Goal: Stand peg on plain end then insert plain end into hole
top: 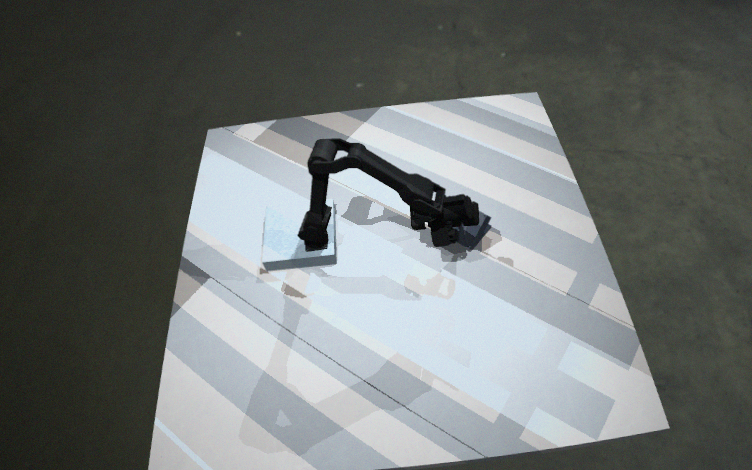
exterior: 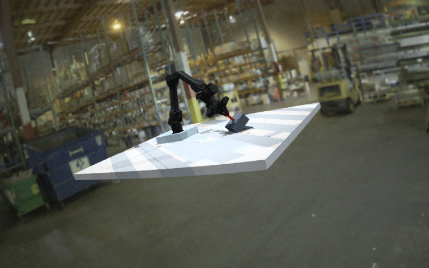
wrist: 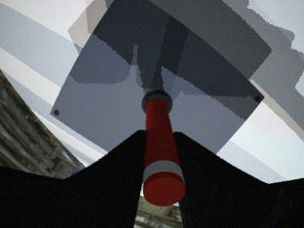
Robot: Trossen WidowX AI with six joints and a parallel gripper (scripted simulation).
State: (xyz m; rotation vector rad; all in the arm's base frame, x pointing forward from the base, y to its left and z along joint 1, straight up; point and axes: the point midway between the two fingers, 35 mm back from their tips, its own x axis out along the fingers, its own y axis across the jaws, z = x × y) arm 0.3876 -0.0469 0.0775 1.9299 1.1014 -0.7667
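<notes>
My gripper tip is 30 mm short of the dark sloped panel, 30 mm to the right of it and 60 mm above it. The rest, counted from my gripper tip: red peg (10 mm behind, 10 mm to the right, 10 mm above).
</notes>
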